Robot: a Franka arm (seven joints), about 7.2 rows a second.
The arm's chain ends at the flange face. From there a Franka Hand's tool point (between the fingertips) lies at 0.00 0.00 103.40 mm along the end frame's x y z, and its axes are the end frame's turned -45 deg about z.
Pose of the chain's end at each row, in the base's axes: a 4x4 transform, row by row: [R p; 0 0 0 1], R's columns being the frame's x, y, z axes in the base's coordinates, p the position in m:
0.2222 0.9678 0.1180 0.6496; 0.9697 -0.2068 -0.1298 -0.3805; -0.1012 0.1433 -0.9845 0.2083; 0 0 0 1
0.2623 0.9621 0.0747 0.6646; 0.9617 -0.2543 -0.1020 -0.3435; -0.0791 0.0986 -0.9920 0.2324; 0 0 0 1
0.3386 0.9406 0.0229 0.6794; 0.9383 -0.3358 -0.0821 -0.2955; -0.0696 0.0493 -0.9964 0.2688; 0 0 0 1
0.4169 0.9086 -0.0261 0.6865; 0.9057 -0.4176 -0.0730 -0.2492; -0.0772 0.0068 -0.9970 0.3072; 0 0 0 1
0.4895 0.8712 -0.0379 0.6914; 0.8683 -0.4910 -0.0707 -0.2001; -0.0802 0.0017 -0.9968 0.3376; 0 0 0 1
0.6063 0.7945 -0.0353 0.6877; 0.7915 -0.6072 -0.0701 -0.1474; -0.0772 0.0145 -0.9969 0.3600; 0 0 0 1
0.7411 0.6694 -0.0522 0.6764; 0.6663 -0.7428 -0.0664 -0.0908; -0.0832 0.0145 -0.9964 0.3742; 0 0 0 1
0.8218 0.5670 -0.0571 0.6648; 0.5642 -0.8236 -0.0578 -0.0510; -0.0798 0.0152 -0.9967 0.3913; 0 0 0 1
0.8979 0.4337 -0.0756 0.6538; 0.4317 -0.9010 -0.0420 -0.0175; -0.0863 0.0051 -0.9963 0.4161; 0 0 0 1
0.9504 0.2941 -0.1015 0.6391; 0.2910 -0.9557 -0.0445 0.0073; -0.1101 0.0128 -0.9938 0.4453; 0 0 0 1
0.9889 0.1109 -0.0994 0.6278; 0.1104 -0.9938 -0.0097 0.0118; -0.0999 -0.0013 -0.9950 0.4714; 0 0 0 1
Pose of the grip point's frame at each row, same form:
-0.5272 0.8415 0.1180 0.6618; 0.8319 0.5395 -0.1298 -0.3939; -0.1729 0.0298 -0.9845 0.1065; 0 0 0 1
-0.4948 0.8658 0.0747 0.6723; 0.8598 0.5002 -0.1020 -0.3540; -0.1257 0.0138 -0.9920 0.1298; 0 0 0 1
-0.4257 0.9045 0.0229 0.6818; 0.9009 0.4260 -0.0821 -0.3040; -0.0841 -0.0144 -0.9964 0.1658; 0 0 0 1
-0.3477 0.9373 -0.0261 0.6838; 0.9357 0.3451 -0.0730 -0.2567; -0.0594 -0.0498 -0.9970 0.2041; 0 0 0 1
-0.2699 0.9622 -0.0379 0.6875; 0.9612 0.2668 -0.0707 -0.2074; -0.0579 -0.0555 -0.9968 0.2345; 0 0 0 1
-0.1331 0.9905 -0.0353 0.6840; 0.9890 0.1303 -0.0701 -0.1546; -0.0648 -0.0443 -0.9969 0.2569; 0 0 0 1
0.0507 0.9974 -0.0522 0.6710; 0.9964 -0.0541 -0.0664 -0.0977; -0.0691 -0.0486 -0.9964 0.2712; 0 0 0 1
0.1802 0.9820 -0.0571 0.6589; 0.9813 -0.1834 -0.0578 -0.0570; -0.0672 -0.0457 -0.9967 0.2882; 0 0 0 1
0.3282 0.9416 -0.0756 0.6460; 0.9424 -0.3318 -0.0420 -0.0218; -0.0646 -0.0574 -0.9963 0.3131; 0 0 0 1
0.4641 0.8800 -0.1015 0.6286; 0.8816 -0.4700 -0.0445 0.0027; -0.0869 -0.0688 -0.9938 0.3425; 0 0 0 1
0.6208 0.7777 -0.0994 0.6175; 0.7808 -0.6247 -0.0097 0.0108; -0.0697 -0.0716 -0.9950 0.3685; 0 0 0 1

